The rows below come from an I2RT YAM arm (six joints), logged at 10 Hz.
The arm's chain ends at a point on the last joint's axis. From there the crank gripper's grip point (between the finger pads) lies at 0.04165 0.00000 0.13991 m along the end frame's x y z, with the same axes.
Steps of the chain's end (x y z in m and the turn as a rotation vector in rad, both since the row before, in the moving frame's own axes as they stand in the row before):
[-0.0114, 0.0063, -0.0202, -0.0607, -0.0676, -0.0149]
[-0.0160, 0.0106, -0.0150, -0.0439, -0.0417, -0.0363]
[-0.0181, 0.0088, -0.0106, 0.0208, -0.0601, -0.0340]
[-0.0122, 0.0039, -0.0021, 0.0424, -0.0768, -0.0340]
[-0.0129, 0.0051, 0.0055, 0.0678, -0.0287, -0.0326]
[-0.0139, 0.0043, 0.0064, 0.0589, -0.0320, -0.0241]
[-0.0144, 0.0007, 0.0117, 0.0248, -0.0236, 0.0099]
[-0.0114, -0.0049, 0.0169, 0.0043, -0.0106, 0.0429]
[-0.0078, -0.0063, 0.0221, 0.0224, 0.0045, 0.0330]
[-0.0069, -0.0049, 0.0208, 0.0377, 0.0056, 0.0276]
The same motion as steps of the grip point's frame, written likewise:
[-0.0209, 0.0143, -0.0179, -0.0607, -0.0676, -0.0149]
[-0.0218, 0.0154, -0.0135, -0.0439, -0.0417, -0.0363]
[-0.0267, 0.0046, -0.0084, 0.0208, -0.0601, -0.0340]
[-0.0232, -0.0033, 0.0005, 0.0424, -0.0768, -0.0340]
[-0.0171, -0.0057, 0.0063, 0.0678, -0.0287, -0.0326]
[-0.0185, -0.0049, 0.0074, 0.0589, -0.0320, -0.0241]
[-0.0177, -0.0024, 0.0126, 0.0248, -0.0236, 0.0099]
[-0.0129, -0.0037, 0.0173, 0.0043, -0.0106, 0.0429]
[-0.0071, -0.0080, 0.0219, 0.0224, 0.0045, 0.0330]
[-0.0061, -0.0090, 0.0205, 0.0377, 0.0056, 0.0276]

